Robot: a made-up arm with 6 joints. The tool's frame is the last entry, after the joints.
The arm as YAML. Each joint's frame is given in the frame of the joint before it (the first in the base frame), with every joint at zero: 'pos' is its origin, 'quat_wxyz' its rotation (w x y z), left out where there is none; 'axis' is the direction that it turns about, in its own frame. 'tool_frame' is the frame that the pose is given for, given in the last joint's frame.
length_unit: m
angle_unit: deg
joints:
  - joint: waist
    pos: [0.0, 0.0, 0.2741]
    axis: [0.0, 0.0, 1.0]
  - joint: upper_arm
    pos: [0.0, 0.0, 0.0]
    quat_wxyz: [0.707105, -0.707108, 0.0, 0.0]
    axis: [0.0, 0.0, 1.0]
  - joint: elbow
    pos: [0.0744, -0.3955, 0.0]
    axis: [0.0, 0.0, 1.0]
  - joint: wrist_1
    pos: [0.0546, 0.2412, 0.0]
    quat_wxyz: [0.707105, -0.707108, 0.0, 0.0]
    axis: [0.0, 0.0, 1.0]
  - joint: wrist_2
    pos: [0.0, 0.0, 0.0]
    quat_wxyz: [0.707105, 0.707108, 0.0, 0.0]
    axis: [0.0, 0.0, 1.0]
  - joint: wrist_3
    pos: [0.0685, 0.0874, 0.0]
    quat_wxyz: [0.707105, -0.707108, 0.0, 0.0]
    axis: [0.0, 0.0, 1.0]
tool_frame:
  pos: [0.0, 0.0, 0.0]
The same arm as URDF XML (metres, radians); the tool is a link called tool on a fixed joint. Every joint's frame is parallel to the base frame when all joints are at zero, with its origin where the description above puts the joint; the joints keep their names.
<robot name="arm">
  <link name="base"/>
  <link name="link1"/>
  <link name="link2"/>
  <link name="link3"/>
  <link name="link4"/>
  <link name="link5"/>
  <link name="link6"/>
  <link name="tool"/>
  <joint name="waist" type="continuous">
    <parent link="base"/>
    <child link="link1"/>
    <origin xyz="0.0000 0.0000 0.2741" rpy="0.0000 0.0000 0.0000"/>
    <axis xyz="0 0 1"/>
  </joint>
  <joint name="upper_arm" type="continuous">
    <parent link="link1"/>
    <child link="link2"/>
    <origin xyz="0.0000 0.0000 0.0000" rpy="0.0000 0.0000 0.0000"/>
    <axis xyz="0 1 0"/>
  </joint>
  <joint name="elbow" type="continuous">
    <parent link="link2"/>
    <child link="link3"/>
    <origin xyz="0.0744 0.0000 0.3955" rpy="0.0000 0.0000 0.0000"/>
    <axis xyz="0 1 0"/>
  </joint>
  <joint name="wrist_1" type="continuous">
    <parent link="link3"/>
    <child link="link4"/>
    <origin xyz="0.0546 0.0000 -0.2412" rpy="0.0000 0.0000 0.0000"/>
    <axis xyz="0 0 -1"/>
  </joint>
  <joint name="wrist_2" type="continuous">
    <parent link="link4"/>
    <child link="link5"/>
    <origin xyz="0.0000 0.0000 0.0000" rpy="0.0000 0.0000 0.0000"/>
    <axis xyz="0 1 0"/>
  </joint>
  <joint name="wrist_3" type="continuous">
    <parent link="link5"/>
    <child link="link6"/>
    <origin xyz="0.0685 0.0000 -0.0874" rpy="0.0000 0.0000 0.0000"/>
    <axis xyz="0 0 -1"/>
  </joint>
  <joint name="tool_joint" type="fixed">
    <parent link="link6"/>
    <child link="tool"/>
    <origin xyz="0.0000 0.0000 0.0000" rpy="3.1416 0.0000 0.0000"/>
  </joint>
</robot>

